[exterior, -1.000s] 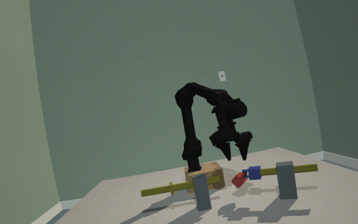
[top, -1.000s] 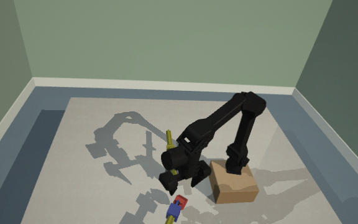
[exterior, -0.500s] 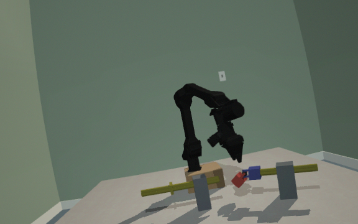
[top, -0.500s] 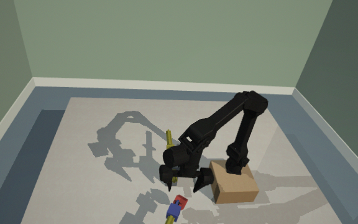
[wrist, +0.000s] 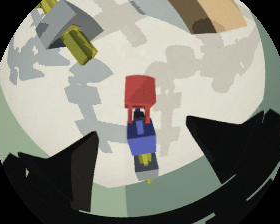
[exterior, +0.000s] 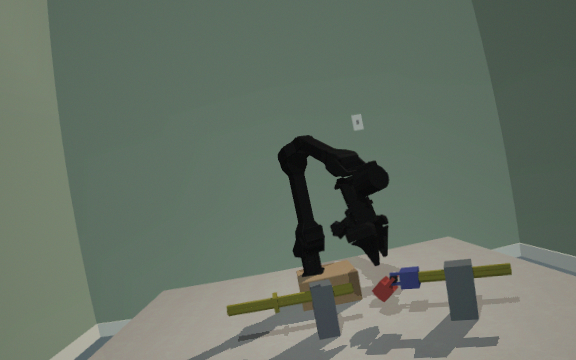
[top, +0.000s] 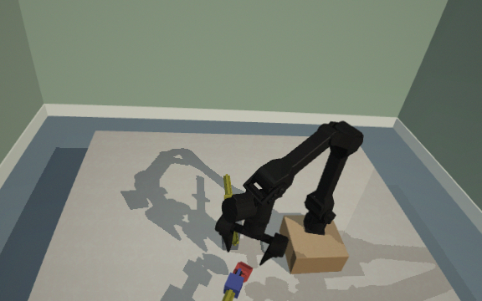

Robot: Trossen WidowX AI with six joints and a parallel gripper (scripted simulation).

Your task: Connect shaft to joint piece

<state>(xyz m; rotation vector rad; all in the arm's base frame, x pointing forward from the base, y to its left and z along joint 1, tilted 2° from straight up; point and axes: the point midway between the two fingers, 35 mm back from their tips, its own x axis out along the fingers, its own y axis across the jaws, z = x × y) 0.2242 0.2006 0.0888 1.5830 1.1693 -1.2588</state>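
Right now my gripper tip is 70 mm above the red square joint piece.
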